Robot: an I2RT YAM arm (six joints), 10 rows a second.
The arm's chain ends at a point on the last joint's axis. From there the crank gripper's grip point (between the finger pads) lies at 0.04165 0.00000 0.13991 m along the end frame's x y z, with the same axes.
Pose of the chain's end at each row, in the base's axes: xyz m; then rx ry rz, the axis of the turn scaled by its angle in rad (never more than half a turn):
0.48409 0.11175 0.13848 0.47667 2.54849 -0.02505
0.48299 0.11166 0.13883 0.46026 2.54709 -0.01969
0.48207 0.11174 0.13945 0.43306 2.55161 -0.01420
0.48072 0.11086 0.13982 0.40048 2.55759 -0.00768
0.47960 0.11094 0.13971 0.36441 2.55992 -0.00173
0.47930 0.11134 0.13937 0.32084 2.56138 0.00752
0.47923 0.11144 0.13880 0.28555 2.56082 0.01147
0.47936 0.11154 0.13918 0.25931 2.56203 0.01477
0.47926 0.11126 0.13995 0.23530 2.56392 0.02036
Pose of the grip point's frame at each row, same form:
0.52244 0.10961 -0.00235 0.47667 2.54849 -0.02505
0.52197 0.10997 -0.00184 0.46026 2.54709 -0.01969
0.52106 0.11063 -0.00122 0.43306 2.55161 -0.01420
0.51958 0.11045 -0.00089 0.40048 2.55759 -0.00768
0.51882 0.11110 -0.00090 0.36441 2.55992 -0.00173
0.51906 0.11240 -0.00108 0.32084 2.56138 0.00752
0.51955 0.11284 -0.00149 0.28555 2.56082 0.01147
0.51984 0.11327 -0.00106 0.25931 2.56203 0.01477
0.51976 0.11359 -0.00028 0.23530 2.56392 0.02036

